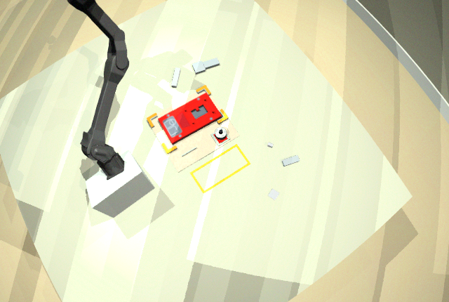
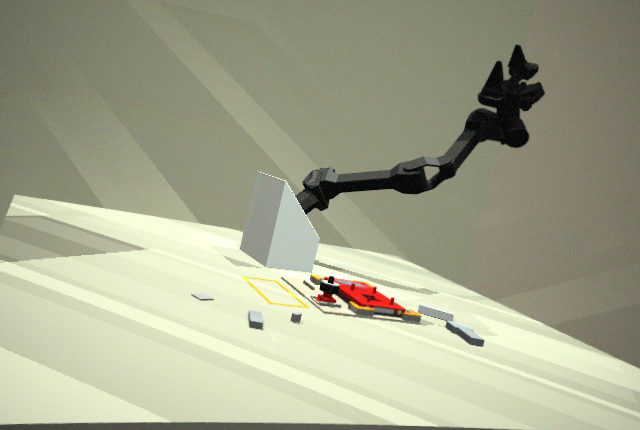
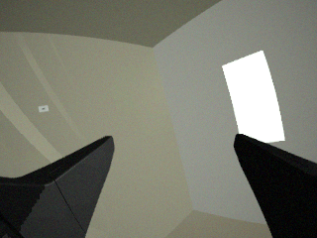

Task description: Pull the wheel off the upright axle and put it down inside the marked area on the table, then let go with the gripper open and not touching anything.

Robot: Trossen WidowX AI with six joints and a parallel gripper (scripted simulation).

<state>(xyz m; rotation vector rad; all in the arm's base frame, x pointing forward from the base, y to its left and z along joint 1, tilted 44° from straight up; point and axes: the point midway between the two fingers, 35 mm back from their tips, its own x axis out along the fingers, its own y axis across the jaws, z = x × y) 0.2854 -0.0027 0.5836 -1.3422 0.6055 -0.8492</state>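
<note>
Right now my gripper tip is 150 mm short of the white hub, 380 mm to the left of it and 610 mm above it.
</note>
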